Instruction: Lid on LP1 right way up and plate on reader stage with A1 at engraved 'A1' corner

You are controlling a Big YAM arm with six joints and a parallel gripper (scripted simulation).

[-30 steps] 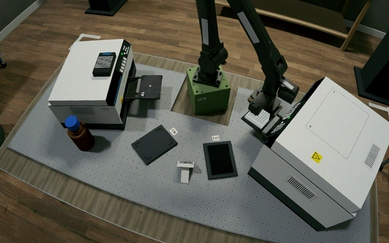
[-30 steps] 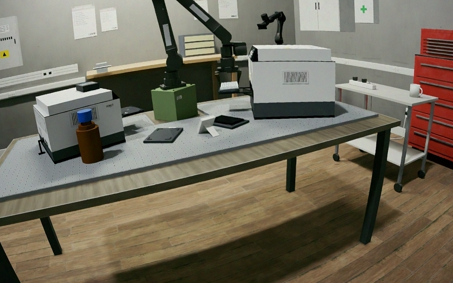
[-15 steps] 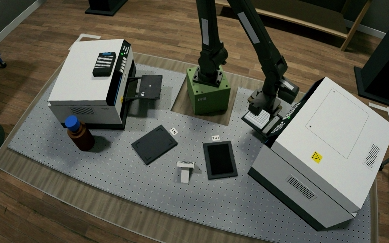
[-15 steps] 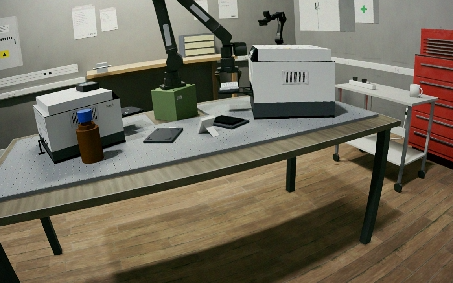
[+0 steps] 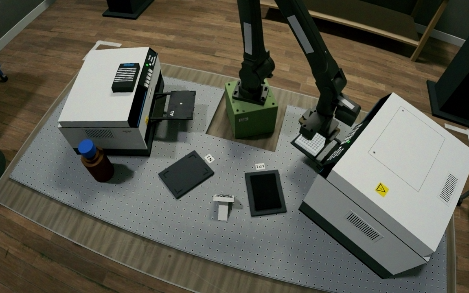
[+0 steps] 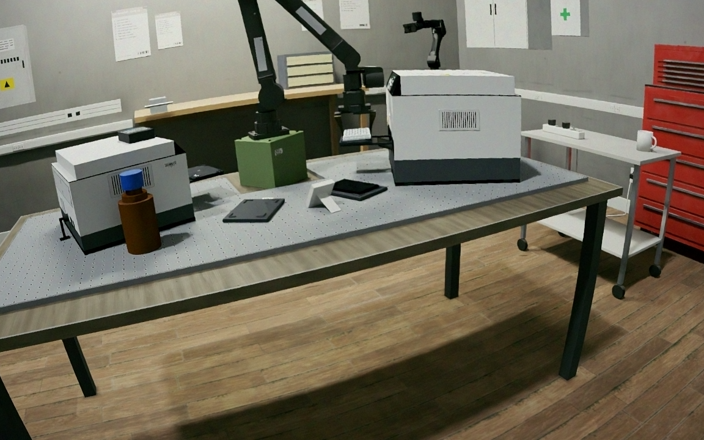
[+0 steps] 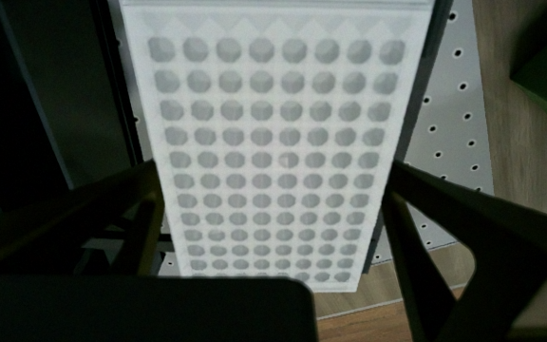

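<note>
The well plate lies right at my hand. Round my hand: LP1 pad: 200 mm ahead, 120 mm to the right, 120 mm below; dark lid: 200 mm ahead, 120 mm to the right, 110 mm below; N1 nest: 400 mm to the right, 210 mm ahead, 120 mm below.
</note>
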